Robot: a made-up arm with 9 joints. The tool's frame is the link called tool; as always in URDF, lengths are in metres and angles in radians. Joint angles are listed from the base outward.
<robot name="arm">
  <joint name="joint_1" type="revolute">
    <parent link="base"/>
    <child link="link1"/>
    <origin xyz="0 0 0.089" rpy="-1.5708 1.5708 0"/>
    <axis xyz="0 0 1"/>
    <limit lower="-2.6" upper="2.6"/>
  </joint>
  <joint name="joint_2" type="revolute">
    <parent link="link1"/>
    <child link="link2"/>
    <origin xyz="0.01 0.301 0.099" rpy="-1.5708 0 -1.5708"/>
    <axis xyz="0 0 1"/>
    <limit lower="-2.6" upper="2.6"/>
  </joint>
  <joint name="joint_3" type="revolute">
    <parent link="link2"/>
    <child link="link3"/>
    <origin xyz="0.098 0.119 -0.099" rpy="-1.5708 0 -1.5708"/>
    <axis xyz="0 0 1"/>
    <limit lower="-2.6" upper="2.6"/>
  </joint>
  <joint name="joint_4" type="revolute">
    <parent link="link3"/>
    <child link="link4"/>
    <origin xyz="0.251 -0.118 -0.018" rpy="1.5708 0 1.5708"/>
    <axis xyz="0 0 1"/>
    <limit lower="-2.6" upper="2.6"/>
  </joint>
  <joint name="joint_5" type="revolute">
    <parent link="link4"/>
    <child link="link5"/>
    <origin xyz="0.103 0.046 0.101" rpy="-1.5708 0 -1.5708"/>
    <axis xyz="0 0 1"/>
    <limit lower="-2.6" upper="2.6"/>
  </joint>
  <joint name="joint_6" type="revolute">
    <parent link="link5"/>
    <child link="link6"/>
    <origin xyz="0.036 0.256 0.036" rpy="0 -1.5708 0"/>
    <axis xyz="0 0 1"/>
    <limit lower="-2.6" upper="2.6"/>
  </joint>
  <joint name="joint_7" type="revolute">
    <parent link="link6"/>
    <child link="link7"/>
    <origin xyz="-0.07 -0.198 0.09" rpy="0 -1.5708 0"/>
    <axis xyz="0 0 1"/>
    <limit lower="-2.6" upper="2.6"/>
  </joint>
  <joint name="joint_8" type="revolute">
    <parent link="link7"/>
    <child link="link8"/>
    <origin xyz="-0.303 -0.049 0.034" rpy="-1.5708 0 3.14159"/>
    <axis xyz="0 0 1"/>
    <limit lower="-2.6" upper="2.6"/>
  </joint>
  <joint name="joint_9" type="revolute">
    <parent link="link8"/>
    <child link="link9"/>
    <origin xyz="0.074 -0.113 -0.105" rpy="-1.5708 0 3.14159"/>
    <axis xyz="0 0 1"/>
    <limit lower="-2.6" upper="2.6"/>
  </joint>
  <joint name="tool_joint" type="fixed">
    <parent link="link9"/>
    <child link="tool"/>
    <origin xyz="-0.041 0.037 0.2" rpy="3.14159 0 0"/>
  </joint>
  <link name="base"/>
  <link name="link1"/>
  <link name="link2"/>
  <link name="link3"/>
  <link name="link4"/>
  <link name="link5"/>
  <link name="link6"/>
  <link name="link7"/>
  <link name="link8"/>
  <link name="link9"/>
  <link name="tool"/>
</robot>
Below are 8 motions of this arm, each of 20 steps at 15 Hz.
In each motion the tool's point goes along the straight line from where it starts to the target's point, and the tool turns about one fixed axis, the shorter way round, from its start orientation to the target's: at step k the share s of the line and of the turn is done. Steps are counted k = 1, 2, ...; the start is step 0. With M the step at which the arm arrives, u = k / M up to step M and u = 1 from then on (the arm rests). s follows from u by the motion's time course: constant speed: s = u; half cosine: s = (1 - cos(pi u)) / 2; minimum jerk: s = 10 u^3 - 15 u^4 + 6 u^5.
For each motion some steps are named. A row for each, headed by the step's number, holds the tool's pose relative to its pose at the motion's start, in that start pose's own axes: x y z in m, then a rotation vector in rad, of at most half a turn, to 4 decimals.
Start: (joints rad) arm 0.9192 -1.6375 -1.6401 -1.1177 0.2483 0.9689 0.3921 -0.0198 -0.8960
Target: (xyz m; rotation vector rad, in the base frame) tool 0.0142 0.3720 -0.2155 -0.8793 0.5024 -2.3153
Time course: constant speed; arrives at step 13
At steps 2, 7, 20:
2: -0.0236 -0.0625 -0.0058 0.0278 -0.0728 0.0777
7: -0.0824 -0.2187 -0.0203 0.0971 -0.2547 0.2720
20: -0.1531 -0.4062 -0.0376 0.1804 -0.4731 0.5051

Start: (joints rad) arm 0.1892 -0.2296 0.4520 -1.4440 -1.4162 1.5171 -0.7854 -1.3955 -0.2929
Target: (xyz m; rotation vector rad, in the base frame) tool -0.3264 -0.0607 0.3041 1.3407 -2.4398 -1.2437
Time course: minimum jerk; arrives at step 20
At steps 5, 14, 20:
5: -0.0086 -0.0190 -0.0153 -0.0110 0.1123 -0.0117
14: -0.0692 -0.1540 -0.1238 -0.0890 0.9077 -0.0948
20: -0.0827 -0.1840 -0.1479 -0.1063 1.0846 -0.1133

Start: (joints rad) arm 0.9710 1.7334 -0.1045 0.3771 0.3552 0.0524 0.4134 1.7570 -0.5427
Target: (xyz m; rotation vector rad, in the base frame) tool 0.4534 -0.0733 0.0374 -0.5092 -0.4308 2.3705
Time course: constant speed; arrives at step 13
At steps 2, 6, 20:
2: 0.0068 0.0848 0.0363 0.1872 -0.0675 -0.1205
6: 0.0205 0.2545 0.1088 0.5615 -0.2025 -0.3615
20: 0.0444 0.5515 0.2356 1.2166 -0.4389 -0.7832

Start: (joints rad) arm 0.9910 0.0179 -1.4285 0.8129 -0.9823 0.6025 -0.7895 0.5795 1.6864
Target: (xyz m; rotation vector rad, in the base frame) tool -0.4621 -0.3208 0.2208 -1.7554 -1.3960 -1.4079
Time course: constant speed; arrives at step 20
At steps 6, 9, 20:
6: 0.0130 0.1336 0.0196 0.1640 -0.0217 -0.2668
9: 0.0194 0.2004 0.0295 0.2460 -0.0326 -0.4002
20: 0.0432 0.4454 0.0654 0.5466 -0.0724 -0.8893

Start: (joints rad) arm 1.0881 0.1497 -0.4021 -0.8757 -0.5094 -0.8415 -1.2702 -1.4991 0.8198
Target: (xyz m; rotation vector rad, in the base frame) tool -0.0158 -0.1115 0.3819 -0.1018 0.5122 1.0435
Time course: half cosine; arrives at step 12
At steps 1, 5, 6, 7, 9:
1: 0.0039 -0.0008 0.0030 0.0010 0.0141 0.0108
5: 0.0851 -0.0175 0.0652 0.0228 0.3058 0.2350
6: 0.1148 -0.0236 0.0880 0.0308 0.4126 0.3170
7: 0.1445 -0.0297 0.1108 0.0387 0.5193 0.3991
9: 0.1959 -0.0403 0.1503 0.0525 0.7043 0.5412

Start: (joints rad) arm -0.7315 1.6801 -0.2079 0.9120 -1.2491 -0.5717 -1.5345 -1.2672 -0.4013
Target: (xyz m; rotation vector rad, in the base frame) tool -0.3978 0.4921 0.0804 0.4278 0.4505 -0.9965
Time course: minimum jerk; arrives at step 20
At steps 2, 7, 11, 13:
2: -0.0021 0.0012 0.0020 -0.0049 0.0060 -0.0022
7: -0.0571 0.0321 0.0557 -0.1335 0.1653 -0.0597
11: -0.1440 0.0811 0.1406 -0.3366 0.4168 -0.1506
13: -0.1857 0.1045 0.1813 -0.4340 0.5375 -0.1941

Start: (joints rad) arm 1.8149 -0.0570 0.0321 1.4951 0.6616 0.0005 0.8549 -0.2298 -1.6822
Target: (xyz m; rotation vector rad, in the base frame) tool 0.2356 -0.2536 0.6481 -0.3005 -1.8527 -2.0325
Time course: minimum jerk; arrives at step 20
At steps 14, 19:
14: -0.4276 -0.0067 -0.1071 -0.6926 1.2166 -0.7372
19: -0.5103 -0.0080 -0.1279 -0.8266 1.4520 -0.8798

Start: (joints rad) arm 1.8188 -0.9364 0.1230 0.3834 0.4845 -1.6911 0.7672 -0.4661 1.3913
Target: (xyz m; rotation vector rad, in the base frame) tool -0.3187 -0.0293 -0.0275 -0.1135 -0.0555 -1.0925
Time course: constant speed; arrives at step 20
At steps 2, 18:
2: 0.0065 -0.0044 0.0024 -0.0182 -0.0403 -0.0720
18: 0.0589 -0.0395 0.0218 -0.1637 -0.3627 -0.6483

